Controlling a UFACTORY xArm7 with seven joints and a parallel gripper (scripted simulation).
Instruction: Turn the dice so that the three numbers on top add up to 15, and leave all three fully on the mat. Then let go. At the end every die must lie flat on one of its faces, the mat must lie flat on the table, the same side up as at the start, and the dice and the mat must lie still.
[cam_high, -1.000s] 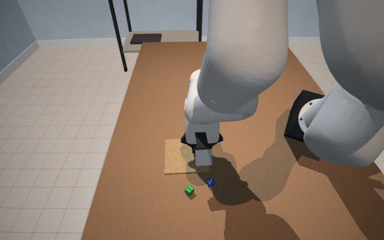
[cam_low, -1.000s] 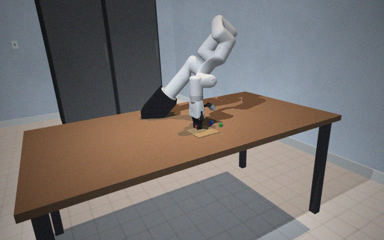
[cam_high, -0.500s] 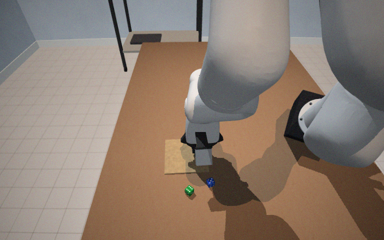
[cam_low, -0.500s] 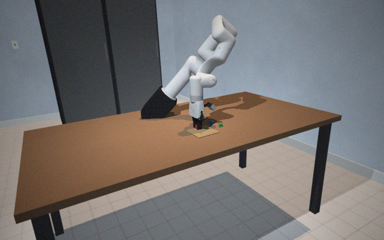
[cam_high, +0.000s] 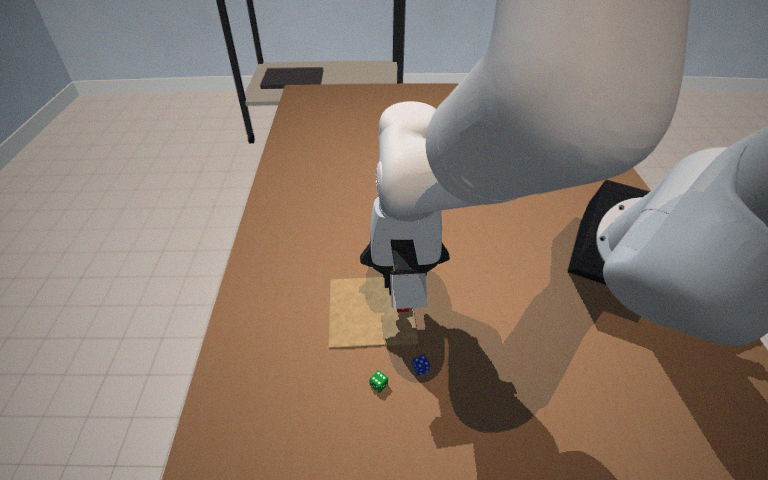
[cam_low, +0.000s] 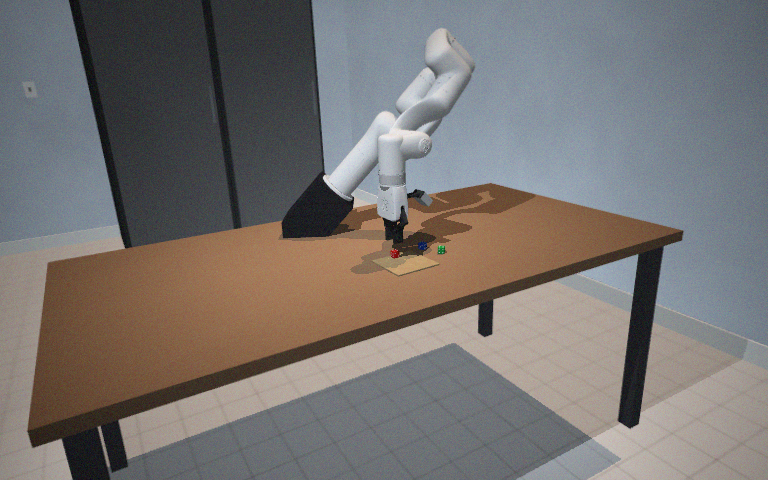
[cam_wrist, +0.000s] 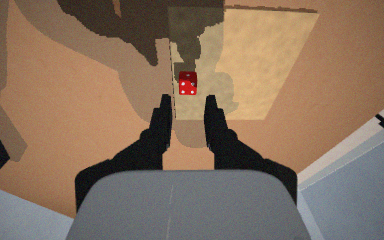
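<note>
Now: the red die 6 cm below my hand. Also, from my hand: blue die: 5 cm behind, 10 cm to the left, 6 cm below; then tan mat: 5 cm ahead, 2 cm to the left, 7 cm below; then green die: 14 cm to the left, 6 cm below.
</note>
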